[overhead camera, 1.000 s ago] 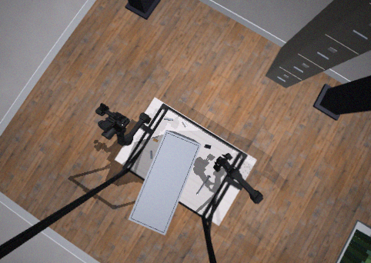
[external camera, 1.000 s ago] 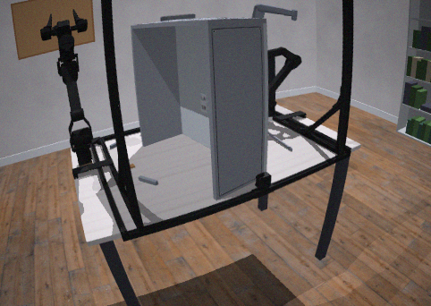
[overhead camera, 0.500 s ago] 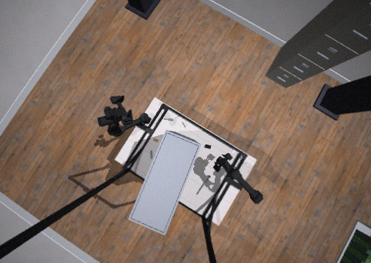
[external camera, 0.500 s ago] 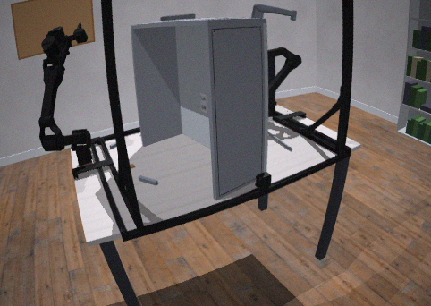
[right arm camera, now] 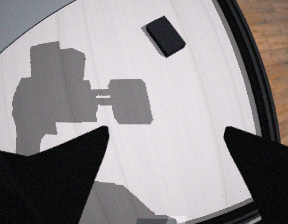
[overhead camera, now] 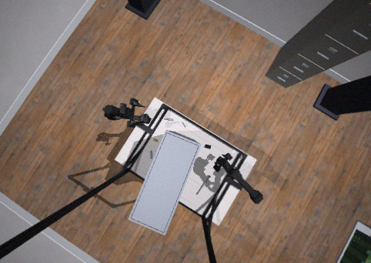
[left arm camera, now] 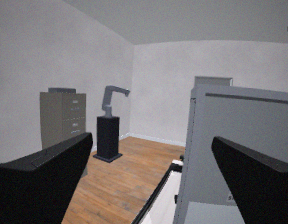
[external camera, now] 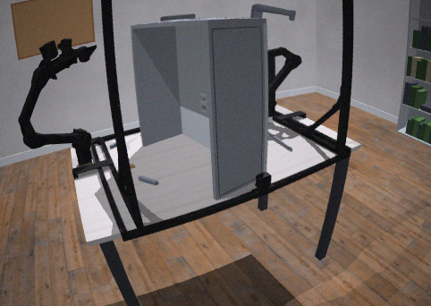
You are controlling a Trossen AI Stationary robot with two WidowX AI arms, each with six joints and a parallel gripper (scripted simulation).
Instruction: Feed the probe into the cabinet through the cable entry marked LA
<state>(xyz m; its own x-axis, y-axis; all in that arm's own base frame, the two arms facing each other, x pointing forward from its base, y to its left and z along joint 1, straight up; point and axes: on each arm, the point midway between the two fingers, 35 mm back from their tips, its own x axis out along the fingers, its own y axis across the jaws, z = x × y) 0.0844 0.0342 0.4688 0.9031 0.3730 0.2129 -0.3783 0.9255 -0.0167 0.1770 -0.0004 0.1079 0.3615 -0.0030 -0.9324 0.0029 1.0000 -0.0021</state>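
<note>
My right gripper is now 5 cm short of the flat black piece, 13 cm to the right of it and 12 cm above it.
</note>
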